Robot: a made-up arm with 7 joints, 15 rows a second.
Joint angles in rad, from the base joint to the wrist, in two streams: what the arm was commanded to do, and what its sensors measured. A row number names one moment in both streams.
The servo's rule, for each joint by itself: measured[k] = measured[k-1] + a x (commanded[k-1-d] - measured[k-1]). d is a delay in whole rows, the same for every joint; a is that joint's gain. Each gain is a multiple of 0.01, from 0.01 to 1. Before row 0 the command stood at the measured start. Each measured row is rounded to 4 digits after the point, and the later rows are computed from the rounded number. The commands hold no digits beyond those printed.
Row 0, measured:
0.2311, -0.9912, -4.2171, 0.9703, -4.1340, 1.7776, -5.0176
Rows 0 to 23, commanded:
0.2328, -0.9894, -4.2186, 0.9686, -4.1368, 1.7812, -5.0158
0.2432, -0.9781, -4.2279, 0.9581, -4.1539, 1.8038, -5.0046
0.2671, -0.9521, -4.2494, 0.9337, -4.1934, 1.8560, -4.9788
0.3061, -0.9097, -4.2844, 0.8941, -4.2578, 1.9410, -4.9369
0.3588, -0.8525, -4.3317, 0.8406, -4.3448, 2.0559, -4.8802
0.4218, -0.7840, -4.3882, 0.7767, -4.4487, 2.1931, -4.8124
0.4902, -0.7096, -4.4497, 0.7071, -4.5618, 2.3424, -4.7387
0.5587, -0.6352, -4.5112, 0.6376, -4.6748, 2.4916, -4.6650
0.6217, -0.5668, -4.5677, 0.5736, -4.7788, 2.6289, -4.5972
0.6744, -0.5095, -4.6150, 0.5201, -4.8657, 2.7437, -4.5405
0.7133, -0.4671, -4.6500, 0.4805, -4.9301, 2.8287, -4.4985
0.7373, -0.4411, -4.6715, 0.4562, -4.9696, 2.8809, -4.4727
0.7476, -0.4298, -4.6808, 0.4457, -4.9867, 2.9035, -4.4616
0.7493, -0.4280, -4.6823, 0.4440, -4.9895, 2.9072, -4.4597
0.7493, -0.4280, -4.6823, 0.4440, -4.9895, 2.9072, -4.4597
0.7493, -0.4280, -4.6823, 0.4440, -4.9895, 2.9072, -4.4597
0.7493, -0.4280, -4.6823, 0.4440, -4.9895, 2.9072, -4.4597
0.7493, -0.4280, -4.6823, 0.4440, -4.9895, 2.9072, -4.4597
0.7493, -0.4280, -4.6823, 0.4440, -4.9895, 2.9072, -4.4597
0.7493, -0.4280, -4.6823, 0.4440, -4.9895, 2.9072, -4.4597
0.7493, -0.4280, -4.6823, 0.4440, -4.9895, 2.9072, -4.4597
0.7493, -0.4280, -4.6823, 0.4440, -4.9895, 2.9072, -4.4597
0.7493, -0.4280, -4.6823, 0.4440, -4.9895, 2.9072, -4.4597
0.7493, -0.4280, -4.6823, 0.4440, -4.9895, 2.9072, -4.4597
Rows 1 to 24, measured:
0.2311, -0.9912, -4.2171, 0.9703, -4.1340, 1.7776, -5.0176
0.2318, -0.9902, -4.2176, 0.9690, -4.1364, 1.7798, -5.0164
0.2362, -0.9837, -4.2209, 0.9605, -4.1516, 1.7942, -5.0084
0.2483, -0.9666, -4.2300, 0.9396, -4.1880, 1.8313, -4.9883
0.2708, -0.9359, -4.2474, 0.9041, -4.2487, 1.8971, -4.9533
0.3051, -0.8909, -4.2744, 0.8546, -4.3323, 1.9924, -4.9036
0.3506, -0.8332, -4.3108, 0.7938, -4.4336, 2.1128, -4.8416
0.4050, -0.7665, -4.3552, 0.7262, -4.5451, 2.2506, -4.7716
0.4649, -0.6956, -4.4051, 0.6571, -4.6579, 2.3952, -4.6991
0.5261, -0.6260, -4.4571, 0.5920, -4.7631, 2.5354, -4.6298
0.5839, -0.5631, -4.5076, 0.5359, -4.8524, 2.6604, -4.5691
0.6344, -0.5113, -4.5532, 0.4927, -4.9200, 2.7614, -4.5211
0.6745, -0.4734, -4.5911, 0.4642, -4.9632, 2.8331, -4.4882
0.7030, -0.4499, -4.6198, 0.4498, -4.9836, 2.8753, -4.4701
0.7211, -0.4381, -4.6398, 0.4453, -4.9887, 2.8944, -4.4630
0.7321, -0.4326, -4.6534, 0.4443, -4.9894, 2.9021, -4.4608
0.7388, -0.4301, -4.6626, 0.4441, -4.9895, 2.9052, -4.4601
0.7429, -0.4290, -4.6689, 0.4440, -4.9895, 2.9064, -4.4598
0.7454, -0.4285, -4.6732, 0.4440, -4.9895, 2.9069, -4.4597
0.7469, -0.4282, -4.6761, 0.4440, -4.9895, 2.9071, -4.4597
0.7478, -0.4281, -4.6781, 0.4440, -4.9895, 2.9072, -4.4597
0.7484, -0.4280, -4.6794, 0.4440, -4.9895, 2.9072, -4.4597
0.7488, -0.4280, -4.6803, 0.4440, -4.9895, 2.9072, -4.4597
0.7490, -0.4280, -4.6809, 0.4440, -4.9895, 2.9072, -4.4597
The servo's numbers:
d 1
a 0.39 0.54 0.32 0.78 0.87 0.60 0.68

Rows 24 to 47, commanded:
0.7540, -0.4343, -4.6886, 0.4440, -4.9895, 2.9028, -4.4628
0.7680, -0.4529, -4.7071, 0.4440, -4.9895, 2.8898, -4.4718
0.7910, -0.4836, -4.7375, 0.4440, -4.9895, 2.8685, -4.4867
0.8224, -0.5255, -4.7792, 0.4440, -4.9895, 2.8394, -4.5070
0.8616, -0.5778, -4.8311, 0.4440, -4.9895, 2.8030, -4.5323
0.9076, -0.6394, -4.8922, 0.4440, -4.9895, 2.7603, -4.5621
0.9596, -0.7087, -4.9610, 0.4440, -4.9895, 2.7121, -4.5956
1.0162, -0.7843, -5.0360, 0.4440, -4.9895, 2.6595, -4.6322
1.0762, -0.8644, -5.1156, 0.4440, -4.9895, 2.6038, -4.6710
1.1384, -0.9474, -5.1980, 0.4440, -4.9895, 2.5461, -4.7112
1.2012, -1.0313, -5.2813, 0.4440, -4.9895, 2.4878, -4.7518
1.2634, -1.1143, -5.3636, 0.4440, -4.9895, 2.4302, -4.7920
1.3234, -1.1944, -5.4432, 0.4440, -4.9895, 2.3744, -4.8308
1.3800, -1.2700, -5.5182, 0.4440, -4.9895, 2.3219, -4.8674
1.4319, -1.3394, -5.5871, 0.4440, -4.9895, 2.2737, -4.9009
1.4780, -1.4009, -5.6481, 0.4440, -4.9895, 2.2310, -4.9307
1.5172, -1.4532, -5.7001, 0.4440, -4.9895, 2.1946, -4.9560
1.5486, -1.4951, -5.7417, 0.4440, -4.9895, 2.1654, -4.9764
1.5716, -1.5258, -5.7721, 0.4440, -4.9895, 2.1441, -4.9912
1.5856, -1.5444, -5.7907, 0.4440, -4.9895, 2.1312, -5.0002
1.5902, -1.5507, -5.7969, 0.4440, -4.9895, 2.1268, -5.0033
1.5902, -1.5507, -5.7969, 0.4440, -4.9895, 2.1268, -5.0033
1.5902, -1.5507, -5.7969, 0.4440, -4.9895, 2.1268, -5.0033
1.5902, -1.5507, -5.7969, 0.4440, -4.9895, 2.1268, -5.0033
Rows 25 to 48, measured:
0.7491, -0.4280, -4.6813, 0.4440, -4.9895, 2.9072, -4.4597
0.7510, -0.4314, -4.6836, 0.4440, -4.9895, 2.9046, -4.4618
0.7576, -0.4430, -4.6911, 0.4440, -4.9895, 2.8957, -4.4686
0.7706, -0.4649, -4.7059, 0.4440, -4.9895, 2.8794, -4.4809
0.7908, -0.4976, -4.7294, 0.4440, -4.9895, 2.8554, -4.4986
0.8184, -0.5409, -4.7619, 0.4440, -4.9895, 2.8240, -4.5215
0.8532, -0.5941, -4.8036, 0.4440, -4.9895, 2.7858, -4.5491
0.8947, -0.6560, -4.8540, 0.4440, -4.9895, 2.7416, -4.5807
0.9421, -0.7253, -4.9122, 0.4440, -4.9895, 2.6923, -4.6157
0.9944, -0.8004, -4.9773, 0.4440, -4.9895, 2.6392, -4.6533
1.0506, -0.8798, -5.0479, 0.4440, -4.9895, 2.5833, -4.6927
1.1093, -0.9616, -5.1226, 0.4440, -4.9895, 2.5260, -4.7329
1.1694, -1.0441, -5.1997, 0.4440, -4.9895, 2.4685, -4.7731
1.2295, -1.1253, -5.2776, 0.4440, -4.9895, 2.4120, -4.8123
1.2882, -1.2034, -5.3546, 0.4440, -4.9895, 2.3579, -4.8498
1.3442, -1.2768, -5.4290, 0.4440, -4.9895, 2.3074, -4.8845
1.3964, -1.3438, -5.4991, 0.4440, -4.9895, 2.2616, -4.9159
1.4435, -1.4029, -5.5634, 0.4440, -4.9895, 2.2214, -4.9432
1.4845, -1.4527, -5.6205, 0.4440, -4.9895, 2.1878, -4.9658
1.5185, -1.4922, -5.6690, 0.4440, -4.9895, 2.1616, -4.9831
1.5447, -1.5204, -5.7079, 0.4440, -4.9895, 2.1434, -4.9947
1.5624, -1.5368, -5.7364, 0.4440, -4.9895, 2.1334, -5.0005
1.5732, -1.5443, -5.7558, 0.4440, -4.9895, 2.1294, -5.0024
1.5798, -1.5478, -5.7690, 0.4440, -4.9895, 2.1278, -5.0030

